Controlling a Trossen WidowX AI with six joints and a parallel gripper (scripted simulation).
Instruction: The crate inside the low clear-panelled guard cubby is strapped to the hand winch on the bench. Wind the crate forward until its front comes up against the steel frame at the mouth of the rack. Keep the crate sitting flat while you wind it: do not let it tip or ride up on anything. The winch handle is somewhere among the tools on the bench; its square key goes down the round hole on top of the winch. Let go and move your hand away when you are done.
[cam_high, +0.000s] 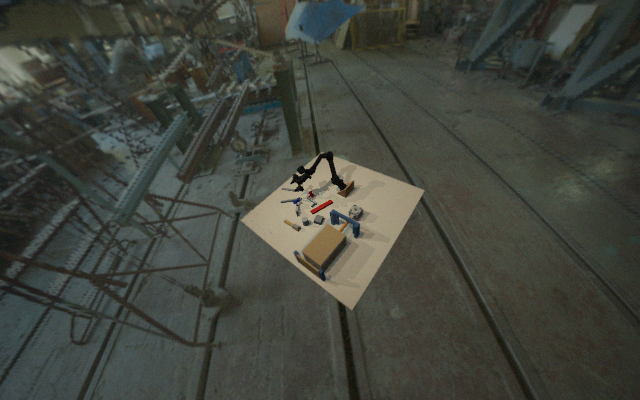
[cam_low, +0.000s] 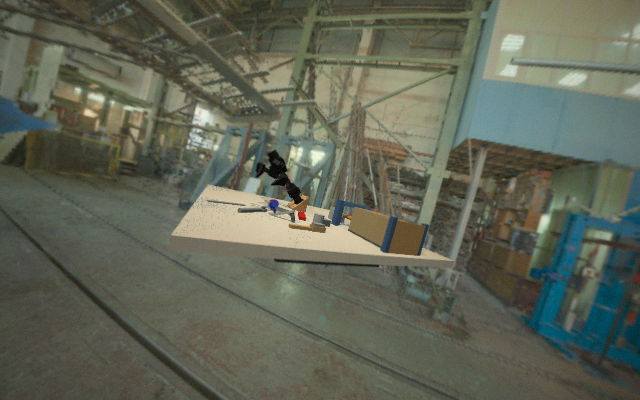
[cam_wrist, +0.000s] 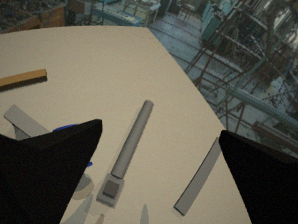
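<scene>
My gripper tip is now 15 cm to the right of the winch handle, 14 cm above it and 7 cm past it. Also, from my gripper tip: red knob 14 cm below, 12 cm to the left, 10 cm behind; red bar 29 cm to the left, 16 cm below, 5 cm behind; grey rod 16 cm below, 15 cm to the right, 7 cm behind.
</scene>
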